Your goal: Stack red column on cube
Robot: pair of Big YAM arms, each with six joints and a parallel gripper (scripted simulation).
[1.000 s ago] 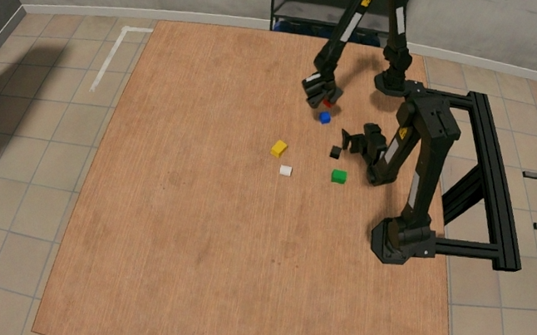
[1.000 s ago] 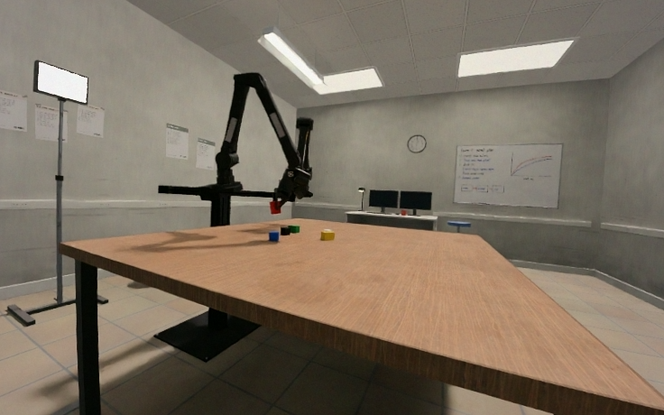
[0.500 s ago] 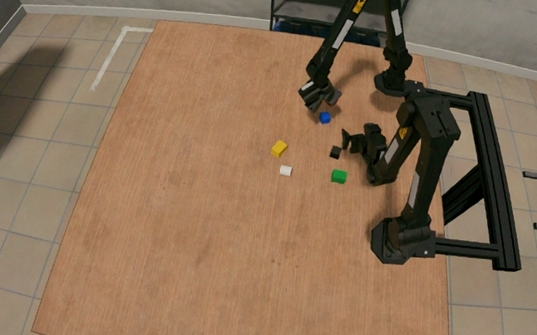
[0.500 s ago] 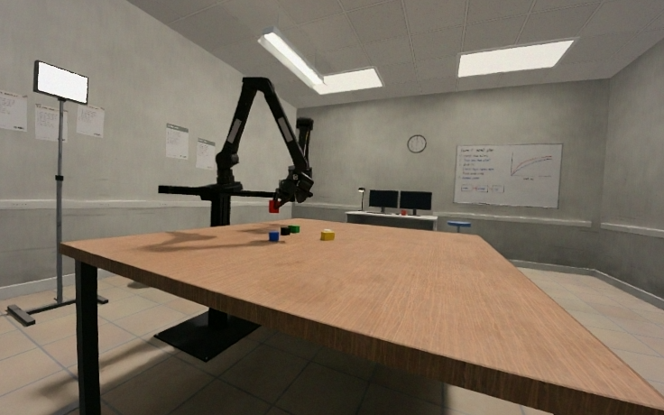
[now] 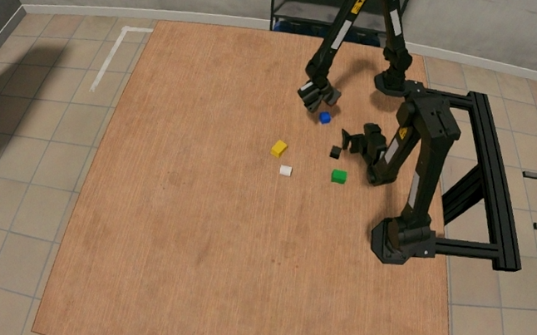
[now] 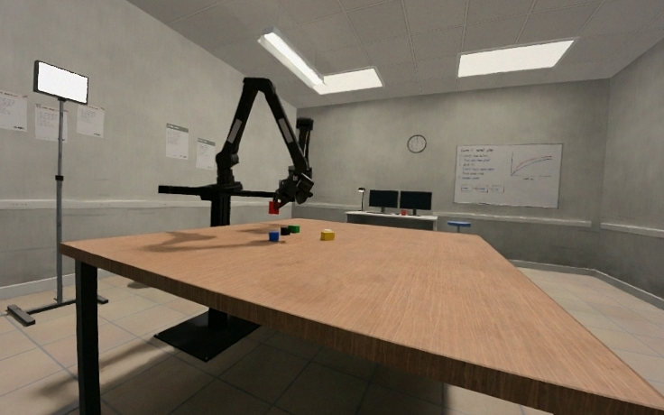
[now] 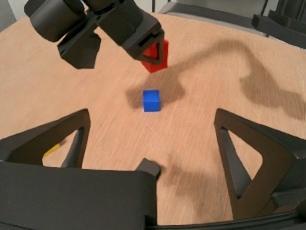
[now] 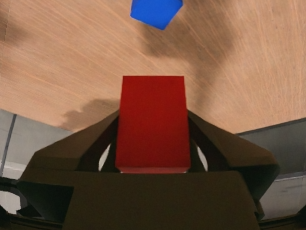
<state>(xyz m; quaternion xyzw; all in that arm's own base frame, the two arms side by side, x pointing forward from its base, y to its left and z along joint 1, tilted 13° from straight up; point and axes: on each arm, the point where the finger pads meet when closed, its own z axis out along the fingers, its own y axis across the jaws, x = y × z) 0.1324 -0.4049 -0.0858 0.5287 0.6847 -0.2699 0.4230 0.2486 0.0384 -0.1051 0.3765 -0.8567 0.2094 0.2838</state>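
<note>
Now: right hand 13 cm above the blue cube. The rest, counted from my right hand: black cube 6 cm behind, 18 cm to the left, 13 cm below; then yellow block 19 cm ahead, 21 cm to the left, 13 cm below; then red column right at my right hand.
</note>
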